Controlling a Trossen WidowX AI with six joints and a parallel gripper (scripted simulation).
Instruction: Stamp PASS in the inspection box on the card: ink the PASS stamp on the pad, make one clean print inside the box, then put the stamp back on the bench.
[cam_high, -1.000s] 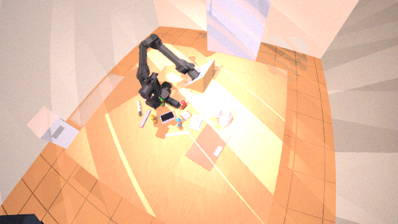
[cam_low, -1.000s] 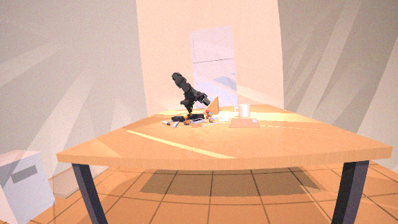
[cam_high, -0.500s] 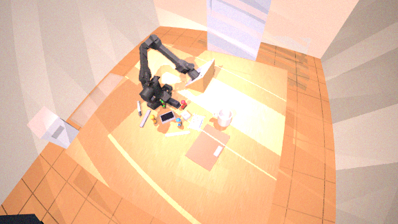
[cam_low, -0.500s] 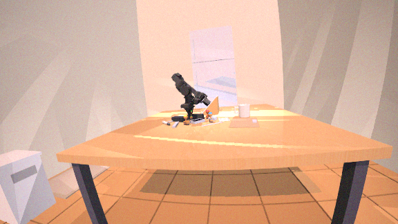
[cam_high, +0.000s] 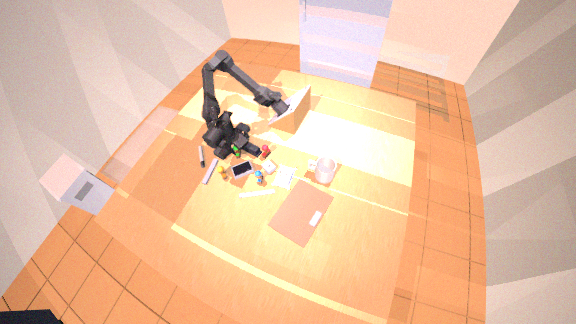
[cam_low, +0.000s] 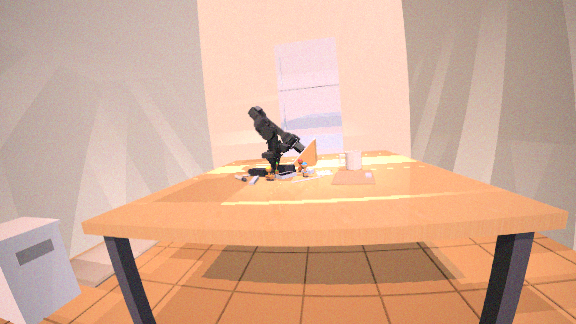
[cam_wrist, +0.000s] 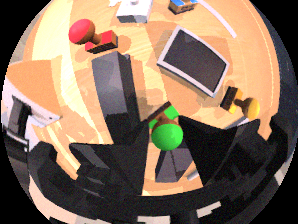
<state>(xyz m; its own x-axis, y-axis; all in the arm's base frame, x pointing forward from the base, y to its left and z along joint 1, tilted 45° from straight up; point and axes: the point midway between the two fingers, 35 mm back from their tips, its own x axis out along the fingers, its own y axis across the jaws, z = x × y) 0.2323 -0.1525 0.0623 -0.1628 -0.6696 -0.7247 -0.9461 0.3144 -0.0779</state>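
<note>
Now: gripper tip 1 cm above the green-knobbed stamp. From my gripper tip the other things lie so: red stamp: 13 cm to the left, 3 cm behind, 1 cm below; then ink pad: 7 cm ahead, 5 cm to the left, 2 cm below; then black block: 10 cm to the right, 1 cm below, 1 cm behind.
</note>
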